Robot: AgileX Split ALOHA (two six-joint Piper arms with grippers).
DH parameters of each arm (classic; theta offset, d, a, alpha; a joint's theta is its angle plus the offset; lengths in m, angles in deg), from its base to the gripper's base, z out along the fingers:
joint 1: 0 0.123 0 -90
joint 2: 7.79 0 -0.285 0
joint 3: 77.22 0 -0.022 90
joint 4: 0 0.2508 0 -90
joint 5: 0 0 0.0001 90
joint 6: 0 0.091 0 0
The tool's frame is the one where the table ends.
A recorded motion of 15 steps. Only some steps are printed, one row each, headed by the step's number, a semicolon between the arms.
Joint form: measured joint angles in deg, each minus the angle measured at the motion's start. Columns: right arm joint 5, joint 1, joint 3, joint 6, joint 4, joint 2; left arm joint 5, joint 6, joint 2, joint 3, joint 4, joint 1.
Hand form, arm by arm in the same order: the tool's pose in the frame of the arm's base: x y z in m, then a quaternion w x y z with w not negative. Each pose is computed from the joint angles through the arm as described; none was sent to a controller.
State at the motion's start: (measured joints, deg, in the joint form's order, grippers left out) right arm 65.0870 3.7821 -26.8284 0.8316 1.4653 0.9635; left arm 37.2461 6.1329 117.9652 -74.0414 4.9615 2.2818
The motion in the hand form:
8: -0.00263 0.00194 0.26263 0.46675 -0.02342 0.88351 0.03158; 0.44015 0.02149 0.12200 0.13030 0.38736 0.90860 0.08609
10: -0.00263 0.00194 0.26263 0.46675 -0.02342 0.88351 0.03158; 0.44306 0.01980 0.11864 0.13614 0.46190 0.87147 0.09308
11: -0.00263 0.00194 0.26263 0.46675 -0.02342 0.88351 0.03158; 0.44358 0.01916 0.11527 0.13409 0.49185 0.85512 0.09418
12: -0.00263 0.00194 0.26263 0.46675 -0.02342 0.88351 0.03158; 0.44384 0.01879 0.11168 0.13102 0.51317 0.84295 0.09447
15: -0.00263 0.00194 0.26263 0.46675 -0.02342 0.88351 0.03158; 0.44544 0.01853 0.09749 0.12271 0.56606 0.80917 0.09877
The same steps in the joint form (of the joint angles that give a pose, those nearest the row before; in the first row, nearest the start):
8: 0.00 0.00 0.00 0.00 0.00 0.00; 0.62 39.52 7.03 -11.56 -0.91 0.00
10: 0.00 0.00 0.00 0.00 0.00 0.00; -1.05 50.38 7.63 -11.67 -2.67 0.00
11: 0.00 0.00 0.00 0.00 0.00 0.00; -1.42 54.82 8.09 -11.67 -3.36 0.00
12: 0.00 0.00 0.00 0.00 0.00 0.00; -1.64 57.96 8.56 -11.67 -3.77 0.00
15: 0.00 0.00 0.00 0.00 0.00 0.00; -3.11 65.46 10.48 -11.67 -4.09 0.00

